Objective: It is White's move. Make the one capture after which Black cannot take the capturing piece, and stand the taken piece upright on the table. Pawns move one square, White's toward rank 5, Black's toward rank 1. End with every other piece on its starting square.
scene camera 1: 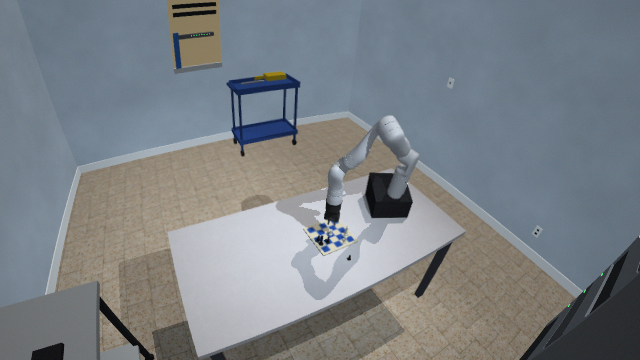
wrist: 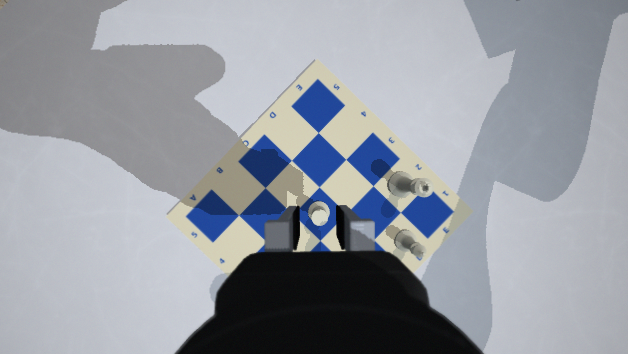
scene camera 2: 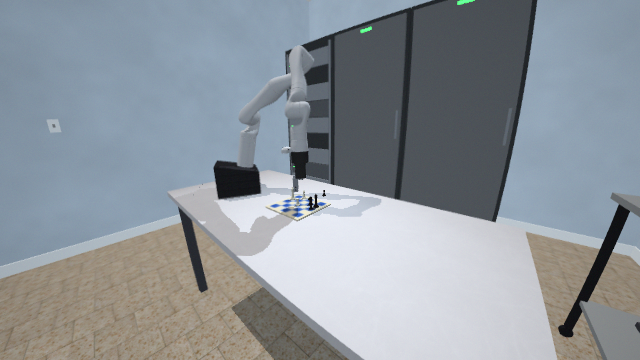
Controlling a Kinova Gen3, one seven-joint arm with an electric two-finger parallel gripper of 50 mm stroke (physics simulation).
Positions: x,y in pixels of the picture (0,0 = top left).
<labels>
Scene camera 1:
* blue-and-cream chessboard: 336,243
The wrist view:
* my gripper: 317,220
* blue-and-cream chessboard: 318,142
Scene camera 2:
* blue-and-cream chessboard: 287,207
</labels>
